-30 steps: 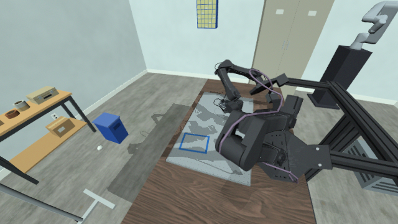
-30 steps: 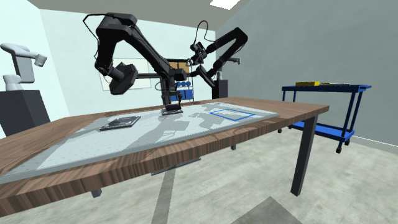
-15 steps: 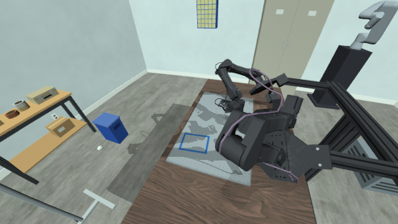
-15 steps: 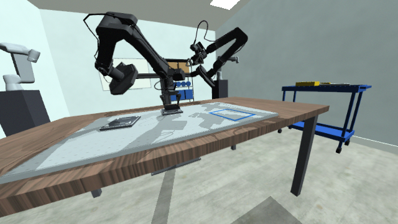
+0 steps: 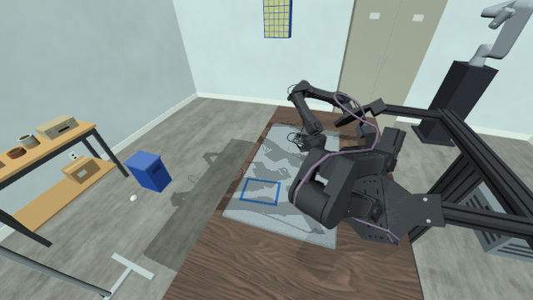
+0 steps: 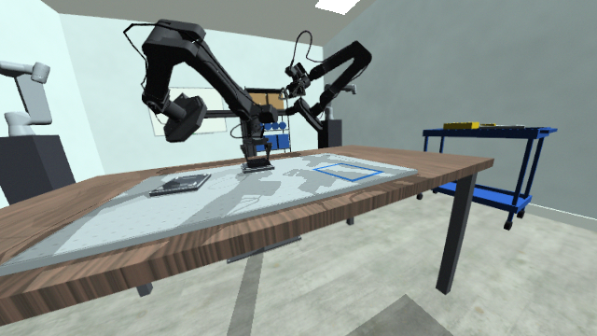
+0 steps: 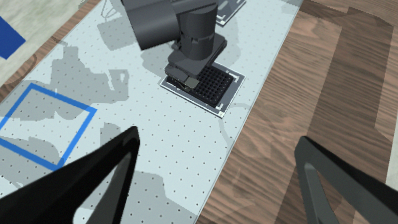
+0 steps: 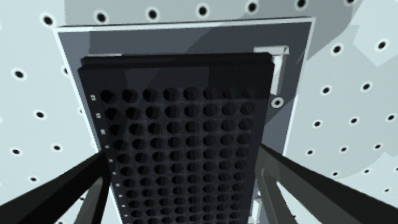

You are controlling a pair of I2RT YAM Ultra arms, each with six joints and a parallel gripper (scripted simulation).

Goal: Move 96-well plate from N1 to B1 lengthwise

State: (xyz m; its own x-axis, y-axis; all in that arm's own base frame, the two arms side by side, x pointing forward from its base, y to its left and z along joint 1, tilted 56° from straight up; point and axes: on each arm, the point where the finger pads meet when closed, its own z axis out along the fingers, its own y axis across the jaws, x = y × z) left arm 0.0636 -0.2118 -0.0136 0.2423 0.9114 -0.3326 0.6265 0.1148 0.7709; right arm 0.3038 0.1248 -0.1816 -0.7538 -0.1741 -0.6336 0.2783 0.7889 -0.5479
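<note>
Right now the black 96-well plate is 1 cm below my right hand and 1 cm behind it.
</note>
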